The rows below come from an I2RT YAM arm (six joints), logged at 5 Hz.
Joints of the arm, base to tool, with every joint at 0 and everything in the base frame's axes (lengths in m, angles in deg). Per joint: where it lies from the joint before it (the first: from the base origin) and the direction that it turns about. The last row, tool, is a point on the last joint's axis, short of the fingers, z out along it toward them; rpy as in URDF.
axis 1: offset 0 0 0.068 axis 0 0 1
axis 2: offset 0.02 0.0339 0.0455 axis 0 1 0
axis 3: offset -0.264 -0.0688 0 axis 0 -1 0
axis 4: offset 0.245 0.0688 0.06 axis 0 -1 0
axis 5: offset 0.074 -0.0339 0.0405 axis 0 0 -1
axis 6: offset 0.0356 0 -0.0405 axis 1 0 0
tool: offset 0 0 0 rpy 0 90 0
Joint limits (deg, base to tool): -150..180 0..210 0..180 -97..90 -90..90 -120..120
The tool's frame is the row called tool.
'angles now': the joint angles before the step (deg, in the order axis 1, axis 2, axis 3, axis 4, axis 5, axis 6). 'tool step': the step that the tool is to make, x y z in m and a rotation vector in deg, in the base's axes. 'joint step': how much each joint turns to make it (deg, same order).
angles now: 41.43, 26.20, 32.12, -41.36, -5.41, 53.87
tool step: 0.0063, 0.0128, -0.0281, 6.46, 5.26, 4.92
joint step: 0.03, 1.39, -7.09, 9.51, -8.78, 4.08
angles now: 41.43, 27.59, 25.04, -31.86, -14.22, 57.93
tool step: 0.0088, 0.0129, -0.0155, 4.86, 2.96, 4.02
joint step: 0.02, 4.29, -3.98, 10.05, -6.43, 2.58
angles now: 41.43, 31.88, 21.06, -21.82, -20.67, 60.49
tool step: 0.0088, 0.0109, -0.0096, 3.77, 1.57, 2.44
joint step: 0.00, 4.99, -2.40, 9.55, -4.10, 2.19
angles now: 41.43, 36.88, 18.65, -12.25, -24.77, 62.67
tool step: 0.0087, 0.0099, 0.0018, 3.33, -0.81, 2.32
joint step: 0.00, 4.60, 0.01, 7.69, -2.98, 0.66
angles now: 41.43, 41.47, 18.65, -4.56, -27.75, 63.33
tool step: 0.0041, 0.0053, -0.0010, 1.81, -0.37, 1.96
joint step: 0.01, 2.65, -0.31, 4.50, -2.24, 0.14
